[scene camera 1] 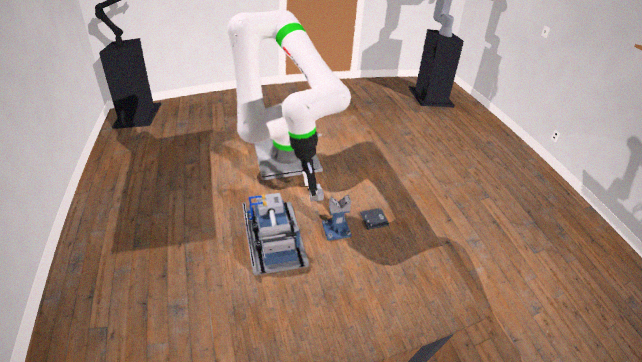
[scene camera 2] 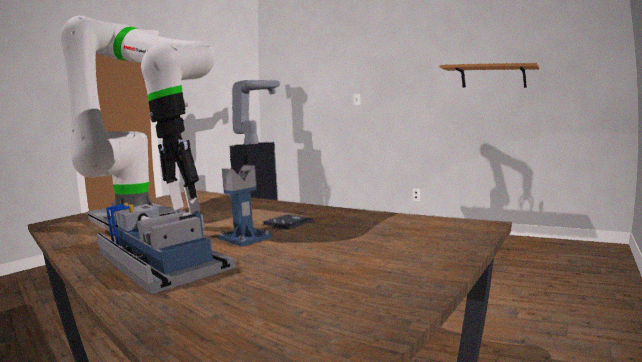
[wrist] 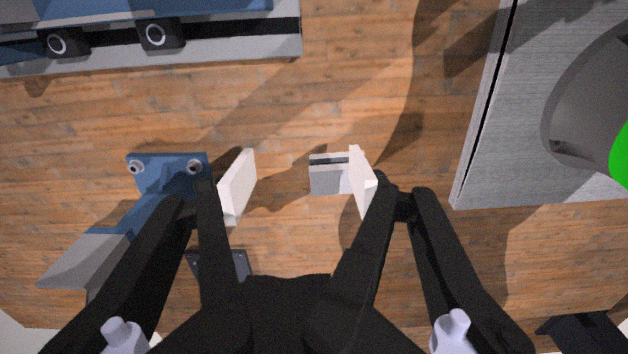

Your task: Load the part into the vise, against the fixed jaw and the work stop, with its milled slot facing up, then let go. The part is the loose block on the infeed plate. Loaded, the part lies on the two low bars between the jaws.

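Where they show: gripper, fingertip midpoint: [scene camera 1: 311, 192] [scene camera 2: 186, 210] [wrist: 301, 162]; arm's base at its link origin: [scene camera 1: 285, 154] [wrist: 617, 97].
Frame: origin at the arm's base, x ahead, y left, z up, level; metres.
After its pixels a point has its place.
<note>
The part, a small light-grey block [scene camera 1: 320, 191] {x 0.269, y 0.124, z 0.011 m} [wrist: 327, 180] {x 0.266, y 0.115, z 0.011 m}, lies on the wooden table between the robot base and the blue stand. In the wrist view a dark groove runs along its vise-side edge, and the right finger covers its right end. My gripper [scene camera 1: 311, 190] {x 0.294, y 0.085, z 0.033 m} [scene camera 2: 184, 201] {x 0.294, y 0.085, z 0.033 m} [wrist: 301, 162] {x 0.294, y 0.085, z 0.033 m} is open and low over the table; nothing is held between its pads. The block is off-centre toward the right finger; whether they touch is unclear. The vise [scene camera 1: 280, 244] {x 0.567, y -0.047, z 0.069 m} [scene camera 2: 175, 231] {x 0.572, y -0.057, z 0.057 m} [wrist: 260, 48] {x 0.336, y 0.002, z -0.006 m} has grey jaws on a blue body. The low bars cannot be made out.
A blue stand [scene camera 1: 338, 225] {x 0.457, y 0.165, z 0.017 m} [scene camera 2: 242, 210] {x 0.457, y 0.156, z 0.043 m} [wrist: 165, 167] {x 0.443, y 0.131, z -0.012 m} with a grey V-shaped top stands beside the gripper, near the left finger in the wrist view. A dark plate [scene camera 1: 375, 218] {x 0.406, y 0.322, z -0.017 m} [scene camera 2: 288, 221] {x 0.416, y 0.310, z -0.017 m} [wrist: 242, 262] {x 0.368, y 0.290, z -0.017 m} lies beyond it. The robot's base plate [wrist: 520, 150] {x 0.068, y 0.067, z -0.003 m} is on the block's other side.
</note>
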